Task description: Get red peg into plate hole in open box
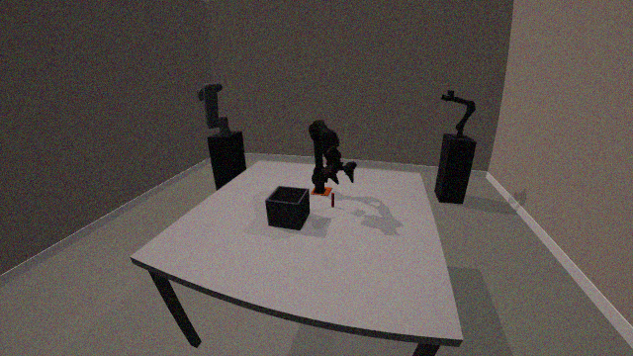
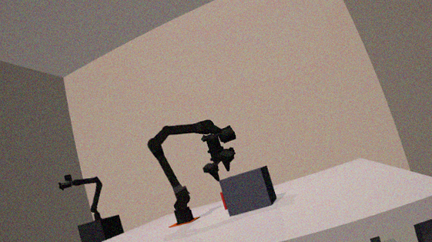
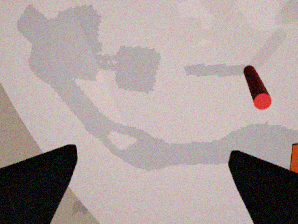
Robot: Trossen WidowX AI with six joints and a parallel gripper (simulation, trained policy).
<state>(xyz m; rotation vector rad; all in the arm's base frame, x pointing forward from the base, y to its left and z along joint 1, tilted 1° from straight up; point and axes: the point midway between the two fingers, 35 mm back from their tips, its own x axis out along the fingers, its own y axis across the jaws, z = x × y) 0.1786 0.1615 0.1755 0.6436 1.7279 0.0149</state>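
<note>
The red peg lies 110 mm below my gripper tip, 70 mm to the right of it and 10 mm behind it.
</note>
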